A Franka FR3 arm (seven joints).
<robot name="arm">
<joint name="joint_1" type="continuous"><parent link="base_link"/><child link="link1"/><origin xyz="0 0 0.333" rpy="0 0 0"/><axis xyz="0 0 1"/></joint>
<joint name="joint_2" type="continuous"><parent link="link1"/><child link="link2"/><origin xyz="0 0 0" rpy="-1.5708 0 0"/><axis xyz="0 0 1"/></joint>
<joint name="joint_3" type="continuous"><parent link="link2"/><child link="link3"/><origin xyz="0 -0.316 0" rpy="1.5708 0 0"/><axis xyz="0 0 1"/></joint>
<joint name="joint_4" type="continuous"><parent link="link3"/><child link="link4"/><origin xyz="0.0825 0 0" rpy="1.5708 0 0"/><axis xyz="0 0 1"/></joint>
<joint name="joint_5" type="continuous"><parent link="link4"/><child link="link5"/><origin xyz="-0.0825 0.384 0" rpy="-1.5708 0 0"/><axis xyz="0 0 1"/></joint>
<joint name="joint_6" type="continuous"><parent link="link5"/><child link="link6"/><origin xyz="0 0 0" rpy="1.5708 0 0"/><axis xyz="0 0 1"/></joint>
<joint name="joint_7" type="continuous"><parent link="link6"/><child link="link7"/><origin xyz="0.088 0 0" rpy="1.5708 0 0"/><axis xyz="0 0 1"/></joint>
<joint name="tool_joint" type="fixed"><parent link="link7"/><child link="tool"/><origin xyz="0 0 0.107" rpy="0 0 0"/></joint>
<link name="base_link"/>
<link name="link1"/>
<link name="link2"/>
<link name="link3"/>
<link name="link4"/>
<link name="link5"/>
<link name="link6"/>
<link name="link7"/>
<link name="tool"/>
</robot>
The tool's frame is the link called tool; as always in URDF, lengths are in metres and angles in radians. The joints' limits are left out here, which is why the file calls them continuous.
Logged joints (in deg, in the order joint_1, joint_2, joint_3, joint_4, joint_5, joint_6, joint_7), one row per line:
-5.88 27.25 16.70 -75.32 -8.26 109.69 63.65
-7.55 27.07 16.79 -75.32 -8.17 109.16 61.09
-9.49 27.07 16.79 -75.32 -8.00 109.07 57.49
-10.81 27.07 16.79 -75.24 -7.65 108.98 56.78
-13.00 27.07 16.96 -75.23 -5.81 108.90 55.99
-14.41 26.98 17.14 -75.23 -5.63 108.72 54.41
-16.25 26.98 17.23 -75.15 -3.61 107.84 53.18
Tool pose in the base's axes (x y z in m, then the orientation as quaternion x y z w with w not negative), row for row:
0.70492 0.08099 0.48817 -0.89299 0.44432 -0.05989 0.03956
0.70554 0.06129 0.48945 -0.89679 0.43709 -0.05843 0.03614
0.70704 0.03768 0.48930 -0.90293 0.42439 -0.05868 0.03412
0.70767 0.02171 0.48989 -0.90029 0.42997 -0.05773 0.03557
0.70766 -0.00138 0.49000 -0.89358 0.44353 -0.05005 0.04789
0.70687 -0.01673 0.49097 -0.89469 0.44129 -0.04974 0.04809
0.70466 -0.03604 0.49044 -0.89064 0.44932 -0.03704 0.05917
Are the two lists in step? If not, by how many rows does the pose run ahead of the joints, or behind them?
They are in step.
